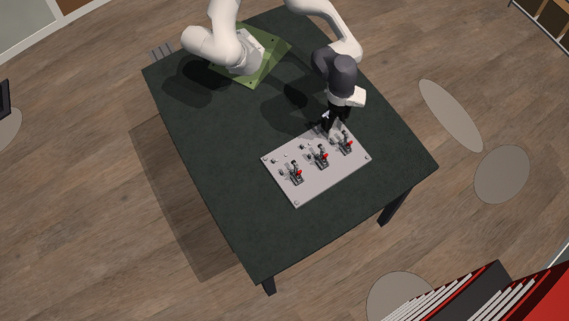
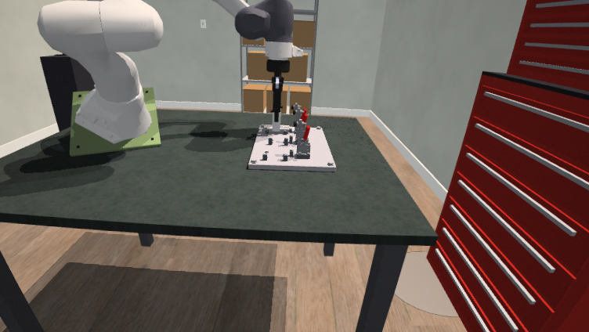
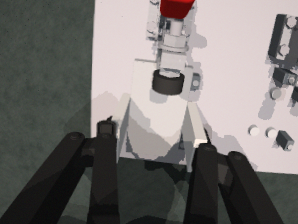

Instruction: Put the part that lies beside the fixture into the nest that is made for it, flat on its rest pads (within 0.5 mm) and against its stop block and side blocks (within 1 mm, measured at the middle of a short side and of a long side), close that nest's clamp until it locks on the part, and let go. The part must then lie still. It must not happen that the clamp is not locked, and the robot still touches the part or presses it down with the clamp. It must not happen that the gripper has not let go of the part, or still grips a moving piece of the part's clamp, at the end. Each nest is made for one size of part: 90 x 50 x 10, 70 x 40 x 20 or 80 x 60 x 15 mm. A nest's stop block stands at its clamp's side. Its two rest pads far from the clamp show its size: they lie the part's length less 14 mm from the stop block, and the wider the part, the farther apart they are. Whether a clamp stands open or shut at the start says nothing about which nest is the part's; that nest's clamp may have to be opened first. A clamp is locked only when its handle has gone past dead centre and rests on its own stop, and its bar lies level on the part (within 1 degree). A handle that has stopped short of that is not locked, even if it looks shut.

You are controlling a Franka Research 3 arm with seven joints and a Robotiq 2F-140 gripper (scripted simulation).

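Now: the part 3 cm below my hand. From my hand the other things lie so: light grey fixture plate 6 cm ahead, 11 cm to the right, 5 cm below; clamp 8 cm ahead.
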